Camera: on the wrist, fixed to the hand. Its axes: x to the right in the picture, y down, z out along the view.
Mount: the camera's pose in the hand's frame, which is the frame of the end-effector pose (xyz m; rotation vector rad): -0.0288 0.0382 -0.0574 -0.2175 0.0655 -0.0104
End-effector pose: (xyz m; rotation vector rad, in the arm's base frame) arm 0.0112 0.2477 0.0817 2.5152 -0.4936 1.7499
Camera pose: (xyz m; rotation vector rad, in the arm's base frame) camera -0.0606 0.2303 0.0704 2.3017 -0.6281 1.6682
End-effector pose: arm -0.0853 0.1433 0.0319 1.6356 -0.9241 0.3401
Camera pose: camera -0.1169 0.2066 0.0560 1.4216 -0.8715 0.2743
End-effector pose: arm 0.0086 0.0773 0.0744 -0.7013 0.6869 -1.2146
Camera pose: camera -0.0203 0.1067 0.0121 -0.8487 0.8798 -1.1872
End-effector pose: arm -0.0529 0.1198 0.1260 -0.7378 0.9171 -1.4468
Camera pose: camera -0.0813 0.1558 0.0670 -0.8600 1.1351 -1.4008
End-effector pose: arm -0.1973 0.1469 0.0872 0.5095 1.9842 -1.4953
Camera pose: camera -0.1651 0.2143 0.0893 0.4608 2.1713 -1.2631
